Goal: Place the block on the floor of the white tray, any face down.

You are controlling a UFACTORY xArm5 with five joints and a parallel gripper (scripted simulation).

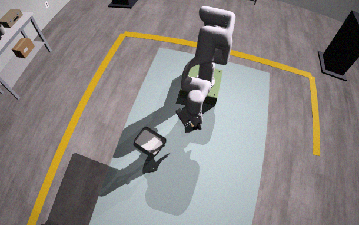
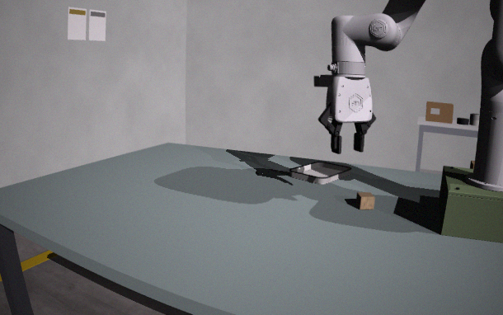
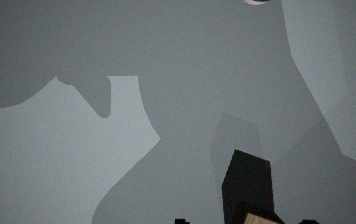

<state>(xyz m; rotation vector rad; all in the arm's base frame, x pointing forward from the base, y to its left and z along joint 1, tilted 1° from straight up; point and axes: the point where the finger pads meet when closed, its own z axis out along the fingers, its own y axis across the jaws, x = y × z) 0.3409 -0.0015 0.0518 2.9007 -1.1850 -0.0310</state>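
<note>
The tan wooden block lies 13 cm below my hand and 5 cm behind it. Round my hand: white tray: 22 cm to the right, 13 cm below, 12 cm ahead.
</note>
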